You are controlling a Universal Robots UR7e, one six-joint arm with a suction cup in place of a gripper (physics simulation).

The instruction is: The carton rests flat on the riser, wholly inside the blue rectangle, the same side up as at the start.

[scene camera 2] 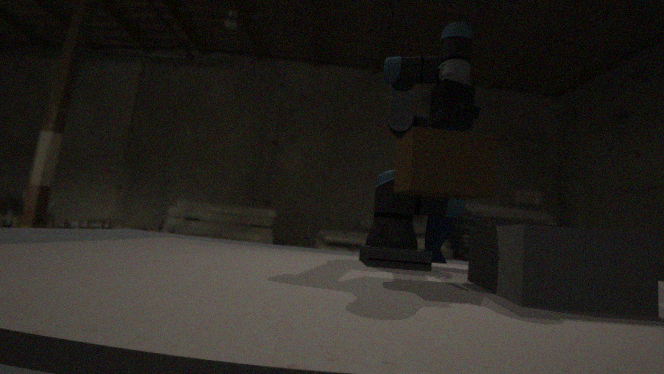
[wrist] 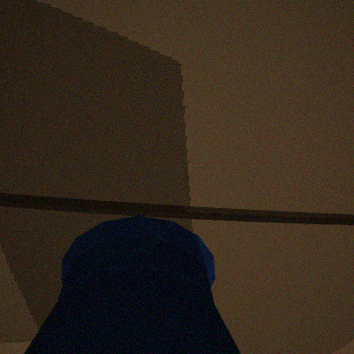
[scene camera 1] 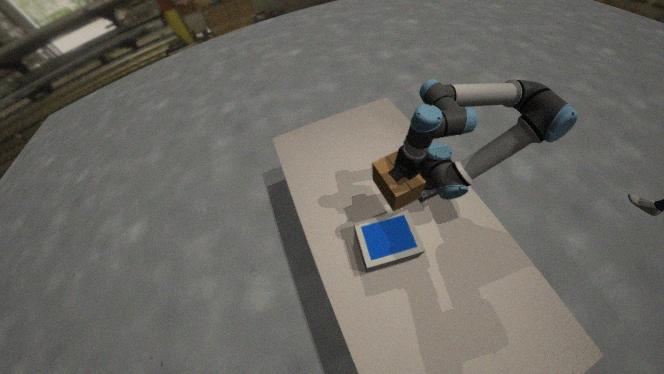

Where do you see my suction cup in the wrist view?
At 137,277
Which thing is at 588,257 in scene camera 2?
A grey riser.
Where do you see a brown carton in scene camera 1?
398,194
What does my suction cup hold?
A brown carton.
